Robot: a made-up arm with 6 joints. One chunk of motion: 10 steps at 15 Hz.
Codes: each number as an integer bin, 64 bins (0 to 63) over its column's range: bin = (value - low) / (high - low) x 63, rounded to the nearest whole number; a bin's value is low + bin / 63 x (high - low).
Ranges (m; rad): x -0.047..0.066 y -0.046..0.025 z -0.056..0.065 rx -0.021..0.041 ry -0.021..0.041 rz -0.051..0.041
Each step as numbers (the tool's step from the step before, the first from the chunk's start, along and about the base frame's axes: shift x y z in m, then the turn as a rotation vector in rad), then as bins.
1 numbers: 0.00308 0.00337 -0.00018 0.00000 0.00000 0.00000
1 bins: 28 44 29 21 21 35
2 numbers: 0.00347 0.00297 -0.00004 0.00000 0.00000 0.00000
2 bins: 28 43 29 21 21 35
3 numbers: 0.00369 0.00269 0.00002 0.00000 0.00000 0.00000
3 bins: 28 43 29 21 21 35
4 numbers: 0.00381 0.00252 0.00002 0.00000 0.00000 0.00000
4 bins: 28 43 29 21 21 35
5 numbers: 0.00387 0.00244 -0.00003 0.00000 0.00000 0.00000
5 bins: 28 43 29 21 21 35
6 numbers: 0.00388 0.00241 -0.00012 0.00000 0.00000 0.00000
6 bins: 28 43 29 21 21 35
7 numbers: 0.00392 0.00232 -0.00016 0.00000 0.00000 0.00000
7 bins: 28 43 29 21 21 35
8 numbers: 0.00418 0.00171 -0.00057 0.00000 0.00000 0.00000
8 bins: 29 42 29 21 21 35
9 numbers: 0.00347 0.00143 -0.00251 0.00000 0.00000 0.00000
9 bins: 28 42 28 21 21 35
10 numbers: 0.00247 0.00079 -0.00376 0.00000 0.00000 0.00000
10 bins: 28 42 27 21 21 35
